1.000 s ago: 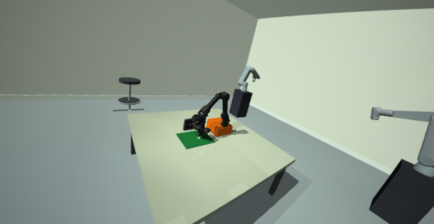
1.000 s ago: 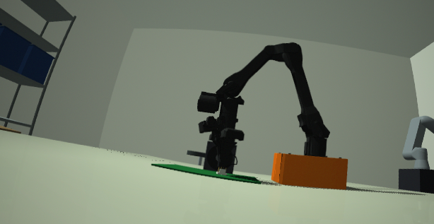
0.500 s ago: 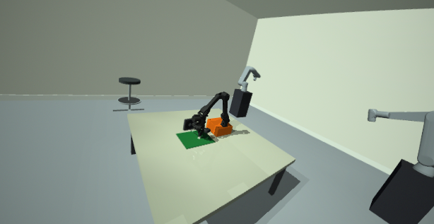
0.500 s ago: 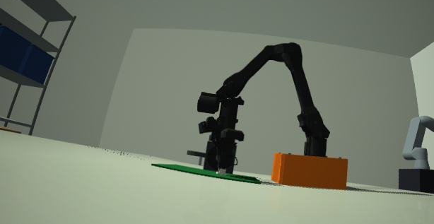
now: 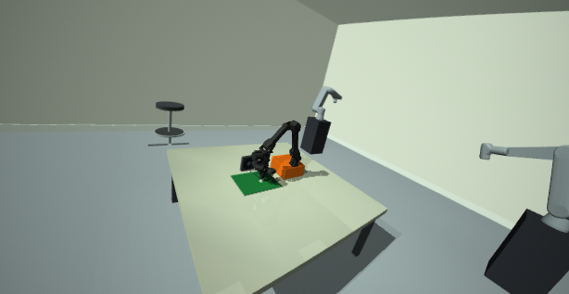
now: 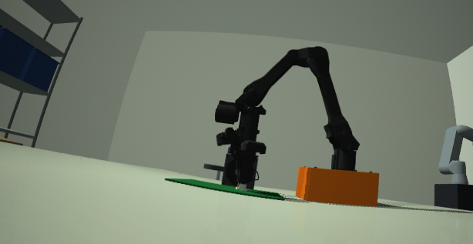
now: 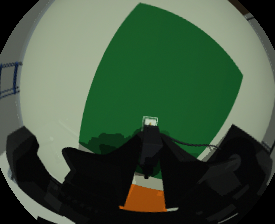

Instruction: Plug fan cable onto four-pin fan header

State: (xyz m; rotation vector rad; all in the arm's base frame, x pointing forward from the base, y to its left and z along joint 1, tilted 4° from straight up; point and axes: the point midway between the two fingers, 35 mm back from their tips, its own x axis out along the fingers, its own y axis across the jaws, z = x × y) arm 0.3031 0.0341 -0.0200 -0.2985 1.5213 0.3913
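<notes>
The fan cable plug is 1 cm behind my gripper tip and 1 cm above it. Also, from my gripper tip: black fan: 18 cm to the right, 3 cm ahead, 2 cm above; then green board: 5 cm below, 3 cm ahead, 1 cm to the right.
</notes>
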